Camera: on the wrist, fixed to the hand. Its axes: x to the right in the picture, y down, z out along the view.
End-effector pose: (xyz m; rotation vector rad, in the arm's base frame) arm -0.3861 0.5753 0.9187 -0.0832 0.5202 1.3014
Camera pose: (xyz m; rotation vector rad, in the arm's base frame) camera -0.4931 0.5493 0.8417 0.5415 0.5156 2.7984
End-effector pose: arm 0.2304 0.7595 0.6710 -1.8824 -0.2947 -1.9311
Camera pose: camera 0.1635 0.6461 0.6444 -1.3065 0.8668 -0.6952
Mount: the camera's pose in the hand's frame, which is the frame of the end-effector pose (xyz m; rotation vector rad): -0.0097 0.0749 -0.1111 0.0505 -0.0937 1.5804
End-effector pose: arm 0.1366 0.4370 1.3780 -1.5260 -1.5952 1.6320
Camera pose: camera 0.2646 0.4582 1.3432 2.0260 0.0220 -1.5630
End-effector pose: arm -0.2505 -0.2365 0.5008 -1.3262 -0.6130 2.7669
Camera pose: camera -0.1491 -0.2695 0.4190 0.9177 -0.4208 -1.4885
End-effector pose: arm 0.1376 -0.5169 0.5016 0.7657 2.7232 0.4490
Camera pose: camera 0.1416 -0.4857 0.6322 2.6806 1.4610 0.5418
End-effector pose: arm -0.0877 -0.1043 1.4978 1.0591 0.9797 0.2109
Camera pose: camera -0.1562 -0.0009 1.5493 1.6682 -0.1436 1.3931
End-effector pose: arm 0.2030 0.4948 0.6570 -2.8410 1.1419 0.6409
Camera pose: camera 0.1876 0.4283 0.7727 1.0905 -2.6698 -0.5265
